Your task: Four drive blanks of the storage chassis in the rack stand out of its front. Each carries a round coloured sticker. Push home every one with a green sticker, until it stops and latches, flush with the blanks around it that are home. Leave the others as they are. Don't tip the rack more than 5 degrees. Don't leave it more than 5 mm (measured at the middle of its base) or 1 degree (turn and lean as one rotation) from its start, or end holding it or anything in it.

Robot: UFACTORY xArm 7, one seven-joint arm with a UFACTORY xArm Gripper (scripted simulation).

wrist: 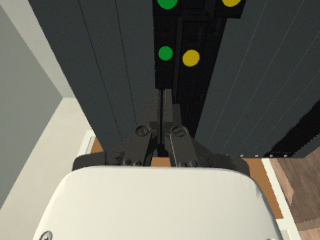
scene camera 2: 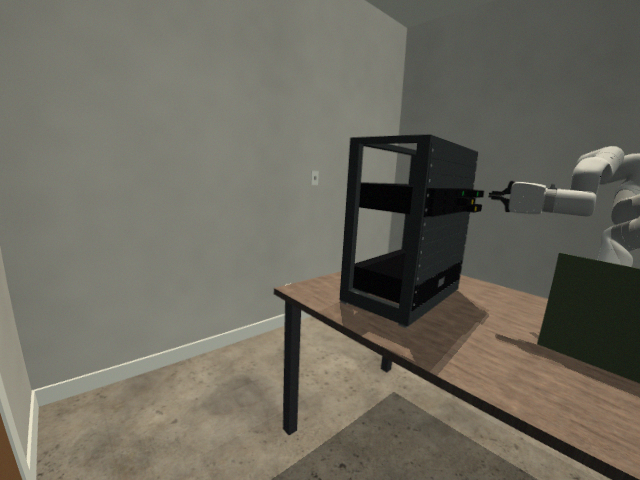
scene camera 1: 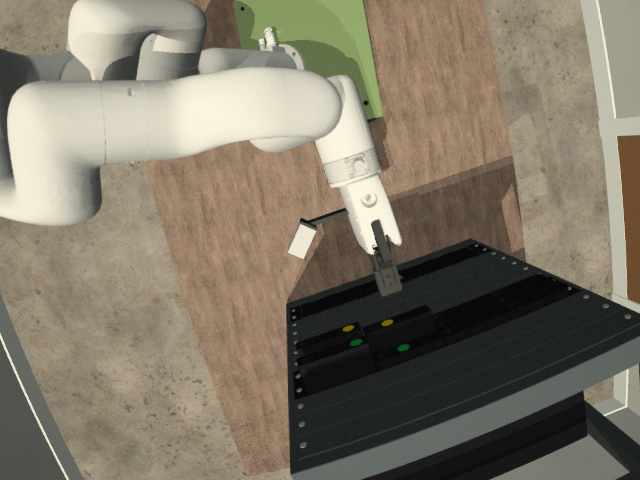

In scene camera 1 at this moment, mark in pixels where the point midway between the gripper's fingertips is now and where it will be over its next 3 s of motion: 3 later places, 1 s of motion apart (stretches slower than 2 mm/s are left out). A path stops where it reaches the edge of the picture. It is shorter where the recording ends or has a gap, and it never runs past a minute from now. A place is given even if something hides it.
My gripper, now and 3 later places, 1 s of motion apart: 391,291; 323,312; 330,346; 332,351
